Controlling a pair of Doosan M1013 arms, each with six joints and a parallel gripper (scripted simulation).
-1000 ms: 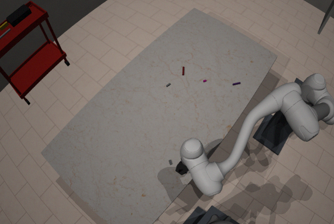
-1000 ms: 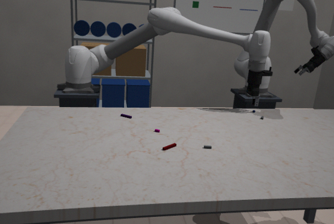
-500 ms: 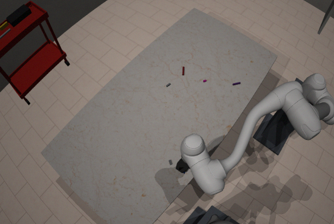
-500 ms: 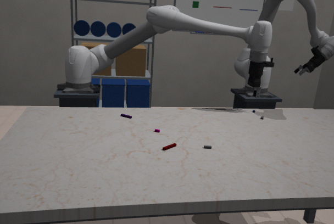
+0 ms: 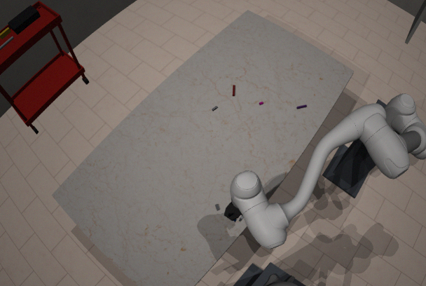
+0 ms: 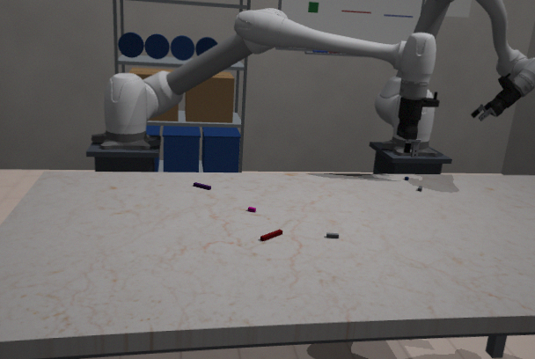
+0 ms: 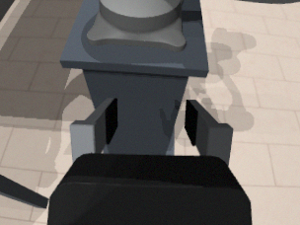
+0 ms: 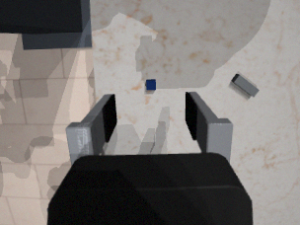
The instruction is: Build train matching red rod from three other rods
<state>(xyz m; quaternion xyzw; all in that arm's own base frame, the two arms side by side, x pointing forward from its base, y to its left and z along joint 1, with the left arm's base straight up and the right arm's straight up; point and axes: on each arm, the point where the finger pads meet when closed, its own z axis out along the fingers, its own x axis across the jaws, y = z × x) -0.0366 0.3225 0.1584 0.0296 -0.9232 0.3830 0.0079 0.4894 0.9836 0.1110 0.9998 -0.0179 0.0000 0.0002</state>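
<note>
My right hand is 110 mm above the blue rod. The rest, counted from my right hand: magenta rod (300 mm ahead, 590 mm to the right, 110 mm below); purple rod (110 mm ahead, 730 mm to the right, 110 mm below); red rod (460 mm ahead, 560 mm to the right, 110 mm below).
</note>
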